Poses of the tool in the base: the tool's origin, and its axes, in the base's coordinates. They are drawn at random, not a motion.
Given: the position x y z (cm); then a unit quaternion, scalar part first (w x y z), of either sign.
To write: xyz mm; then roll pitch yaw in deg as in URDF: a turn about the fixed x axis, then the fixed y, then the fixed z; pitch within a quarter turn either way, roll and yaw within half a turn. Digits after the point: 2 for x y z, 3 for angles.
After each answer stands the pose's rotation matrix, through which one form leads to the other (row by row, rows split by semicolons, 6 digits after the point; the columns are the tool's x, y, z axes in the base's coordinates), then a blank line. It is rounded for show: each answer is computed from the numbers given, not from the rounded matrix.
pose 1, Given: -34.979 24.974 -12.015 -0.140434 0.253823 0.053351 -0.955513
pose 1, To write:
-349.79 249.74 -120.15 -11.320 28.039 160.443
-0.831704 -0.241290 -0.500047; 0.295457 -0.954864 -0.030664; -0.470078 -0.173246 0.865455

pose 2, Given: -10.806 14.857 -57.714 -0.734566 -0.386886 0.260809 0.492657
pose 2, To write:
-108.06 148.57 -577.14 55.626 -0.112 -67.757
0.378536 0.521971 -0.764367; -0.925585 0.215217 -0.311408; 0.001959 0.825365 0.564596

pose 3, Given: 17.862 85.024 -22.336 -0.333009 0.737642 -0.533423 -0.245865
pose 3, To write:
178.62 850.24 -223.36 -160.794 45.889 -63.551
0.310021 -0.950701 -0.007451; -0.623200 -0.209130 0.753583; -0.717990 -0.228983 -0.657311

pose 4, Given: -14.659 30.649 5.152 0.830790 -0.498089 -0.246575 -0.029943
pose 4, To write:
-146.59 306.49 51.52 -64.816 -26.074 12.596
0.876608 0.295385 -0.379875; 0.195880 0.502022 0.842381; 0.439532 -0.812848 0.382217

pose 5, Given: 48.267 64.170 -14.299 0.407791 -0.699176 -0.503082 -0.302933
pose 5, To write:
482.67 641.70 -142.99 -151.253 -56.503 55.792
0.310281 0.950552 0.013302; 0.456419 -0.161230 0.875035; 0.833911 -0.265435 -0.483876

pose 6, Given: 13.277 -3.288 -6.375 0.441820 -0.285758 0.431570 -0.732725
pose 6, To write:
132.77 -32.88 -63.75 -62.322 -2.144 -116.525
-0.446276 0.400816 0.800116; -0.894113 -0.237086 -0.379937; 0.037412 -0.884950 0.464180

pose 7, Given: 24.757 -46.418 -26.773 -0.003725 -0.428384 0.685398 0.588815
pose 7, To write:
247.57 -464.18 -267.73 110.723 29.958 -136.933
-0.632947 -0.582840 -0.509584; -0.591614 -0.060432 0.803954; -0.499372 0.810337 -0.306566

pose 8, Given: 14.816 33.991 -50.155 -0.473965 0.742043 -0.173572 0.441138
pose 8, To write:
148.16 339.91 -501.55 -100.678 -29.351 -50.831
0.550540 0.160572 0.819220; -0.675763 -0.490460 0.550266; 0.490152 -0.856543 -0.161509

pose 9, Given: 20.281 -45.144 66.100 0.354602 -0.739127 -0.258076 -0.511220
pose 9, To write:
202.81 -451.44 661.00 -130.941 -69.841 3.151
0.344102 0.744061 0.572684; 0.018943 -0.615309 0.788059; 0.938741 -0.260324 -0.225823

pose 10, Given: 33.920 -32.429 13.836 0.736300 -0.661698 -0.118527 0.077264
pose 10, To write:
339.20 -324.29 138.36 -84.464 -4.146 15.744
0.959963 0.043079 -0.276794; 0.270637 0.112372 0.956100; 0.072292 -0.992732 0.096214

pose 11, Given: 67.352 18.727 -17.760 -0.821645 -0.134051 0.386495 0.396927
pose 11, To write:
673.52 187.27 -177.60 38.389 -31.918 -62.940
0.386141 0.548646 -0.741541; -0.755887 0.648958 0.086536; 0.528707 0.527105 0.665304

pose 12, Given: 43.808 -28.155 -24.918 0.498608 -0.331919 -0.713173 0.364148
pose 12, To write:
438.08 -281.55 -249.18 -105.609 -27.999 108.656
-0.282439 0.110297 -0.952923; 0.836566 0.514452 -0.188406; 0.469452 -0.850396 -0.237572

